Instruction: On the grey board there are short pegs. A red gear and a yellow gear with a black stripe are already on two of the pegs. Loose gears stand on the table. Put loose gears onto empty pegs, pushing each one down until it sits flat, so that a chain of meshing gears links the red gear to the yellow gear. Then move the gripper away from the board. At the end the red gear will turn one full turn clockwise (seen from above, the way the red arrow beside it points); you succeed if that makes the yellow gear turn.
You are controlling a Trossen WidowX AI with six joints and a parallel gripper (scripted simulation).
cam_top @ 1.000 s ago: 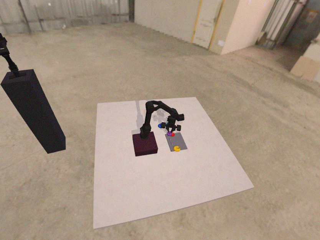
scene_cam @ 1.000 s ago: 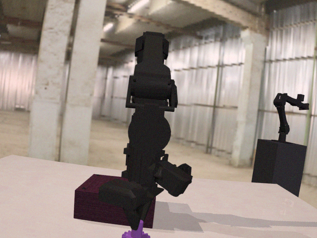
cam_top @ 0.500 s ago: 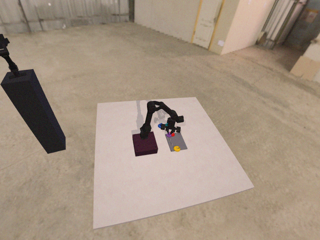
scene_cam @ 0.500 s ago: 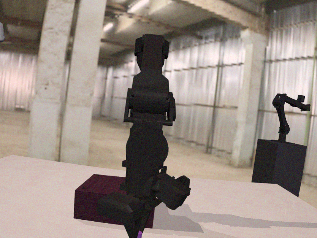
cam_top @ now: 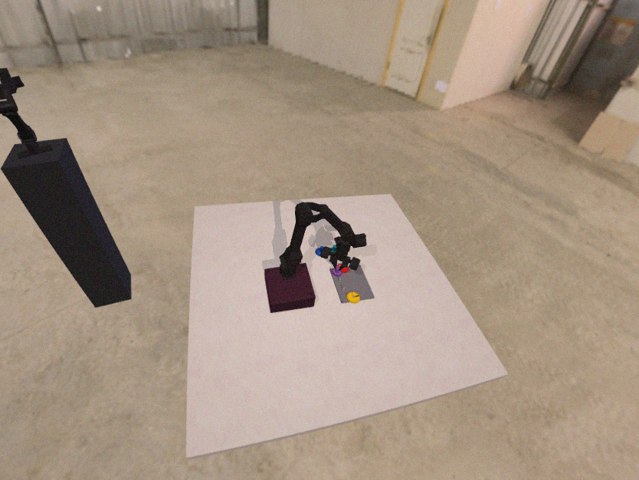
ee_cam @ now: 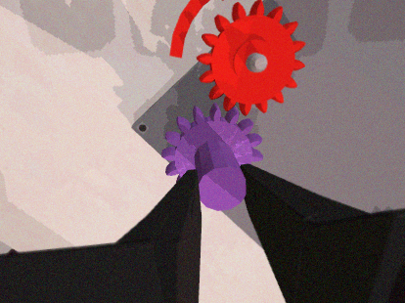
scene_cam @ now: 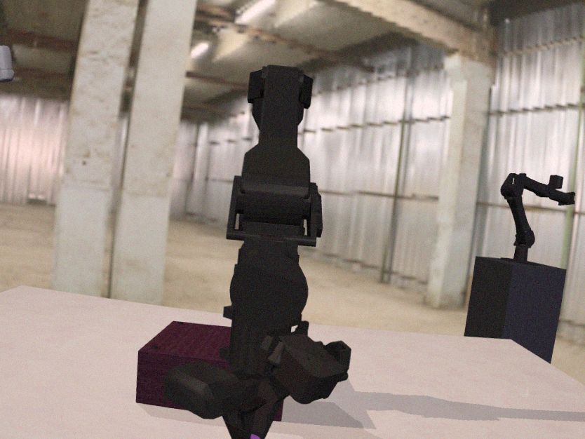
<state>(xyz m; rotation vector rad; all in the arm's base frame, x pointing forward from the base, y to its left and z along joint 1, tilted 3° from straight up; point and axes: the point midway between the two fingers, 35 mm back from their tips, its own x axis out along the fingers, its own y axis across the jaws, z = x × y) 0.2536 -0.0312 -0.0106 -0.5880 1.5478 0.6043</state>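
Now: the purple gear 10 mm below my gripper tip. From my gripper tip the other things lie so: teal gear (60 mm ahead, 150 mm to the left, 30 mm below); yellow gear (10 mm ahead, 160 mm to the right, 30 mm below); red gear (50 mm ahead, 10 mm to the left, 30 mm below).
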